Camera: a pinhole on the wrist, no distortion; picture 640 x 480 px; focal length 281.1 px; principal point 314.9 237.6 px. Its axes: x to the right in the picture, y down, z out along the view. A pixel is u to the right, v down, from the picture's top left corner.
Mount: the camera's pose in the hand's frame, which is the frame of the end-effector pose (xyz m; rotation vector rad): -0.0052 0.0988 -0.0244 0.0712 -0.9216 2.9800
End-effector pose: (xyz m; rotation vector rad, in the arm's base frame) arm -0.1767 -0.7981 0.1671 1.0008 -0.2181 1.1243
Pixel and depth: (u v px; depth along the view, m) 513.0 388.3 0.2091
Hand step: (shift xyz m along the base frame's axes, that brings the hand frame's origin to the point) 0.0526 -0.1738 -0.0990
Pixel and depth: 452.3 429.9 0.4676
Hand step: 0.3107 -0.3226 -0.2660
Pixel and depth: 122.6 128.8 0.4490
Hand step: 0.2973 -0.1153 0.4326
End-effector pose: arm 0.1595 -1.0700 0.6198 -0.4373 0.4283 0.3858
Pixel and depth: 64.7 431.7 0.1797
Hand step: 0.1933 -0.0256 -0.0025
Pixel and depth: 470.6 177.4 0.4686
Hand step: -0.0347 0.0747 0.4953
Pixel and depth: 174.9 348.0 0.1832
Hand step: 0.1299 0.0087 0.0450
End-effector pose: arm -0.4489 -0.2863 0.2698 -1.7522 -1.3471 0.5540
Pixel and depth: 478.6 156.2 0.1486
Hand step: -0.0947 -0.0389 -0.1238
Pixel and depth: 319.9 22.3 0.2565
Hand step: -0.1581 0.1010 -0.2592
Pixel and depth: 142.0 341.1 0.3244
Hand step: -0.1640 0.2600 0.0883
